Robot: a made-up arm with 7 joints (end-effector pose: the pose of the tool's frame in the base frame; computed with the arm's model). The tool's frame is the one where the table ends.
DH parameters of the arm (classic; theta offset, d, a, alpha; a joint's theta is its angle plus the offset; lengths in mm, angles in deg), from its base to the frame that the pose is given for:
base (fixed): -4.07 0 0 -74.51
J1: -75.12 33.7 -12.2 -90
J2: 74 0 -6.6 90
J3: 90 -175.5 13.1 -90
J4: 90 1.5 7.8 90
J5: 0 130.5 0 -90
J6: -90 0 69.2 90
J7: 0 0 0 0
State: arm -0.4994 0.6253 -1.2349 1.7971 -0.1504 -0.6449 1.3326
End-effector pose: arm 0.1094 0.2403 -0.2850 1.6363 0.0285 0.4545
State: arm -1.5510 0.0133 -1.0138 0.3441 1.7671 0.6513 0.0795
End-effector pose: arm 0.2241 -0.1848 0.0291 1.7920 -1.5167 0.6588
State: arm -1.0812 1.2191 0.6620 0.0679 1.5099 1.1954 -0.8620
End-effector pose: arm 0.0797 0.2550 0.1431 0.4826 0.3417 1.5984
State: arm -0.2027 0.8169 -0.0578 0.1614 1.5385 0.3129 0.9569
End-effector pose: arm 0.2096 0.1922 -0.1500 2.3049 -0.8717 0.5724
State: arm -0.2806 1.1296 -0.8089 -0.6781 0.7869 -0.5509 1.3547
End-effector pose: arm 0.0898 0.0160 -0.1261 0.2487 -1.3775 -0.3228
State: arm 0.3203 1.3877 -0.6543 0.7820 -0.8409 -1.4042 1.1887
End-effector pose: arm 0.0543 0.2838 -0.1378 0.7358 -0.3102 0.8202
